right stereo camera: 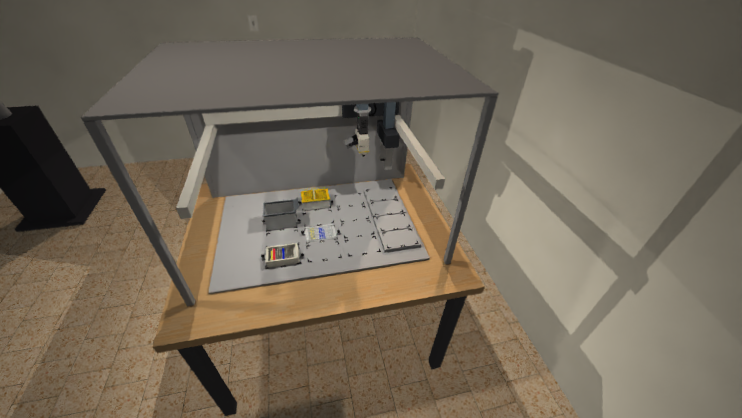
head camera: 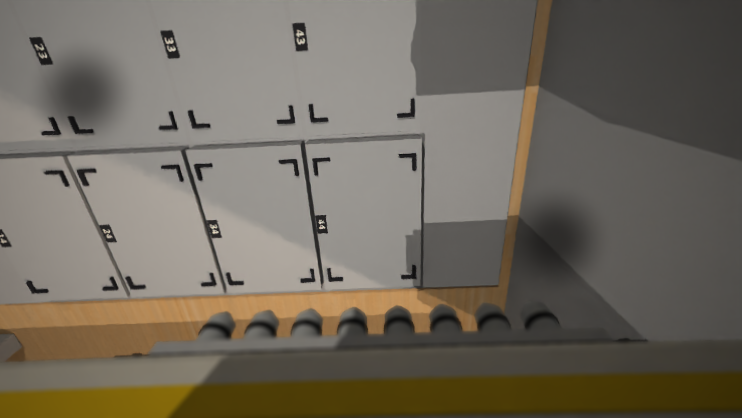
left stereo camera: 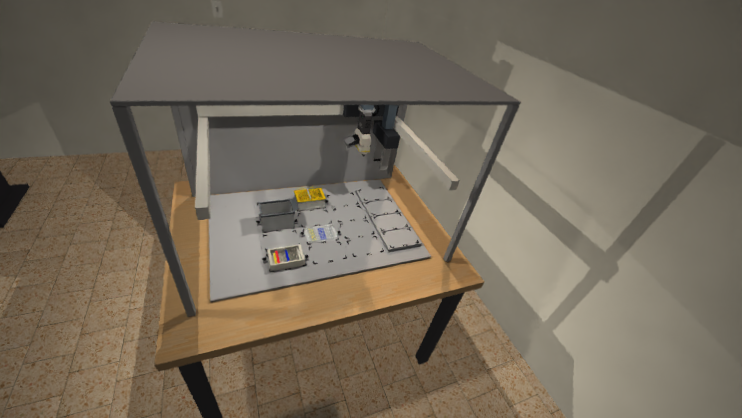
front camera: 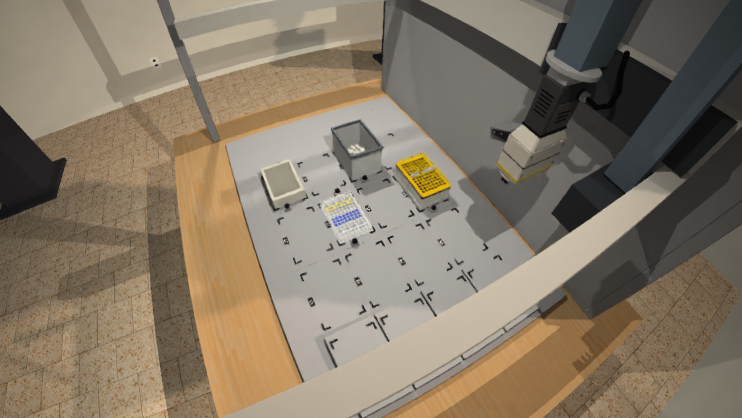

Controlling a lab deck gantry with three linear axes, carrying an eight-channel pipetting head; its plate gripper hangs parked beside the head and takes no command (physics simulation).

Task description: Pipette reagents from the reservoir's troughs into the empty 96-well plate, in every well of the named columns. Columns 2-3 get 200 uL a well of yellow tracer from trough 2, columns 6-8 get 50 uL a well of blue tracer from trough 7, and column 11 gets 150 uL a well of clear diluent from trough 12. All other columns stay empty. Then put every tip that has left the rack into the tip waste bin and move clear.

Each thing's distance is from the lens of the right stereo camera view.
back panel (right stereo camera: 254, 157): 164 cm
